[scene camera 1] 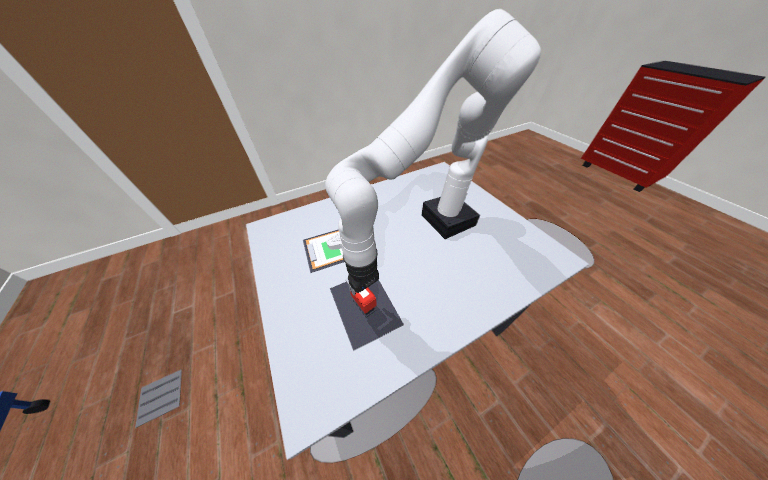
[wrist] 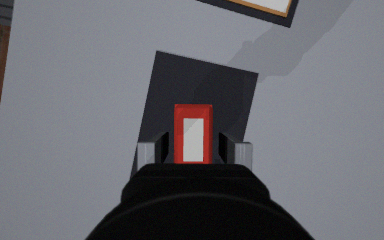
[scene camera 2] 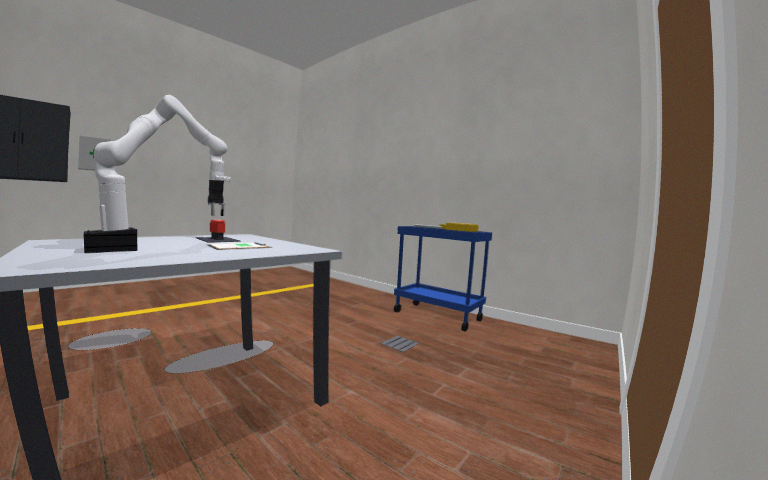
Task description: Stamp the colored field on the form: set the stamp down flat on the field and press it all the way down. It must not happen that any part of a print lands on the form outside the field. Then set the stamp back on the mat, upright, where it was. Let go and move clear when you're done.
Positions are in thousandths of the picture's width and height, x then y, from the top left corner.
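I'm seeing my gripper (wrist: 504, 598) here, and there's a form (scene camera 1: 412, 518) too.
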